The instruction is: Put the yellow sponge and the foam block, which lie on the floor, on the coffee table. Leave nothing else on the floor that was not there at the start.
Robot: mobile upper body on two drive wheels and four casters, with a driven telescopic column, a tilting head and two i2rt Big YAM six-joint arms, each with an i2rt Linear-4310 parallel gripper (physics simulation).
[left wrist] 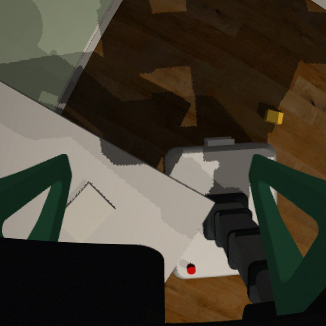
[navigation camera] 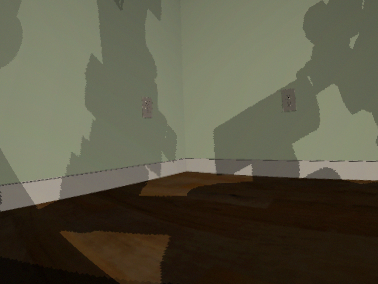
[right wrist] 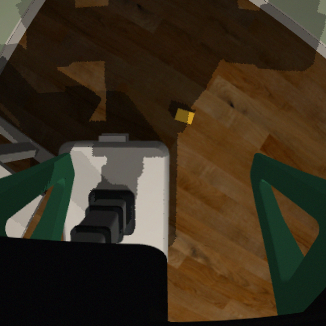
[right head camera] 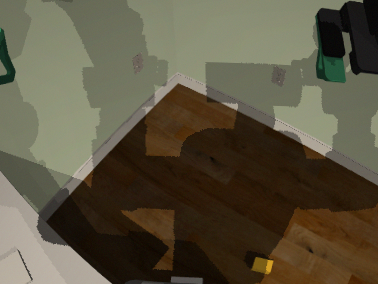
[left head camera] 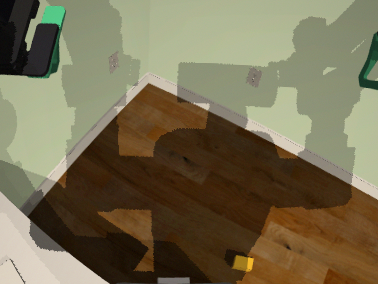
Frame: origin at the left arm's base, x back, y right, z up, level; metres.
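Seen in the pictures: left gripper, fingertip midpoint: [left wrist: 159, 164] [left head camera: 19, 64]; right gripper, fingertip midpoint: [right wrist: 161, 162] [right head camera: 354, 76].
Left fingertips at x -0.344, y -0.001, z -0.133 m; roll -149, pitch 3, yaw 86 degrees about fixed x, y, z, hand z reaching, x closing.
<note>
Offsets run from my left fingertips to a thing's top centre. Level surfaces: height alone.
A small yellow block {dx -0.110, dy +0.572, dz -1.228 m} [left head camera: 243, 263] [right head camera: 262, 265] [left wrist: 274, 117] [right wrist: 184, 116], which looks like the sponge, lies on the wooden floor in front of the robot's base. The white coffee table {dz -0.553 m} [left head camera: 50, 260] [right head camera: 55, 255] [left wrist: 145, 200] shows at the lower left. A pale square thing {dx +0.174, dy -0.252, dz -0.544 m} [left wrist: 90, 212] [right head camera: 14, 267] lies on it; I cannot tell if it is the foam block. My left gripper [left wrist: 159, 164] is open and empty, high above the table's corner and the base. My right gripper [right wrist: 161, 162] is open and empty, high above the base and the floor, away from the yellow block.
Two green walls with a white baseboard [left head camera: 320, 160] [navigation camera: 320, 170] meet in a corner ahead. Wall outlets {dx -1.075, dy -0.091, dz -0.816 m} [navigation camera: 146, 107] {dx -0.995, dy +0.664, dz -0.816 m} [navigation camera: 288, 100] are on them. My white base [left wrist: 192, 172] [right wrist: 155, 200] stands close to the table's corner. Broad shadows cover much of the floor.
</note>
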